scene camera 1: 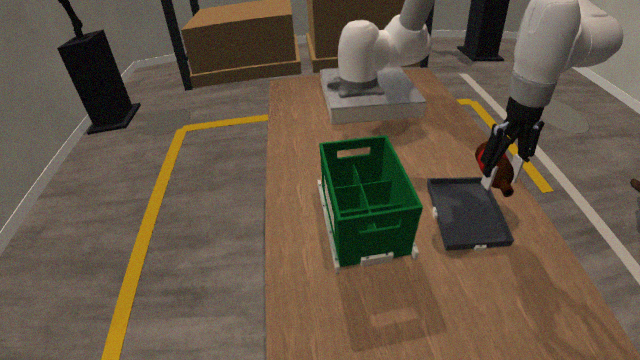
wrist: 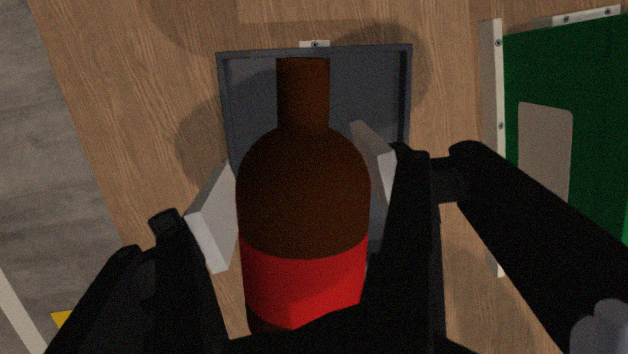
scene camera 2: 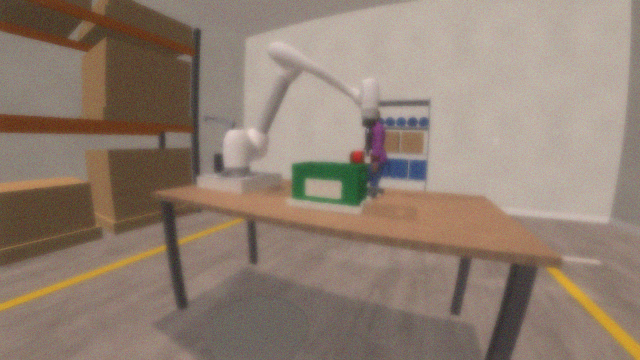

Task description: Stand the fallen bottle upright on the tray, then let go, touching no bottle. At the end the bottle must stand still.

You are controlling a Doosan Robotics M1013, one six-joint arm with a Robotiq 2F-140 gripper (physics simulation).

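Frame: origin at the arm's base, x ahead, y left, z up, level; centimetres.
Where they show: gripper, fingertip midpoint: point(scene camera 1: 498, 182) point(wrist: 295, 164) point(scene camera 2: 368, 162); arm's base, origin of the base link: point(scene camera 1: 358, 86) point(scene camera 2: 237, 175).
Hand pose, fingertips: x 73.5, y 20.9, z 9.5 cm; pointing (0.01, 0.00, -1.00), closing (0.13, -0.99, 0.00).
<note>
Things, the pixels of their centre, and the offset from my fingertips. Level surfaces: height alone.
- brown bottle with a red label, body centre: point(wrist: 303, 203) point(scene camera 1: 497, 171) point(scene camera 2: 365, 158) dx -1.6, dy -0.1, dz +2.5 cm
- green crate with dividers, body centre: point(wrist: 626, 162) point(scene camera 1: 364, 197) point(scene camera 2: 331, 184) dx -8.3, dy -32.0, dz -7.9 cm
- wooden table, its level: dz -16.7 cm
The brown bottle with a red label point(scene camera 1: 504, 172) point(wrist: 303, 200) is held in the air on its side, its neck pointing towards scene camera 1. In the scene camera 2 view its red part point(scene camera 2: 357, 157) shows above the crate's top edge. My gripper point(scene camera 1: 502, 174) point(wrist: 295, 164) is shut on the bottle, with a pale pad on each side of its body. The dark grey tray point(scene camera 1: 465, 212) point(wrist: 370, 82) is on the table, below the bottle and nearer scene camera 1; the bottle is apart from it. The tray does not show in the scene camera 2 view.
A green crate with dividers point(scene camera 1: 377, 237) point(scene camera 2: 327, 171) point(wrist: 550, 70) stands beside the tray, with white brackets at its base. The wooden table point(scene camera 1: 300, 300) point(scene camera 2: 440, 220) carries the arm's grey base block point(scene camera 1: 377, 111). A person in purple point(scene camera 2: 378, 142) stands beyond the table.
</note>
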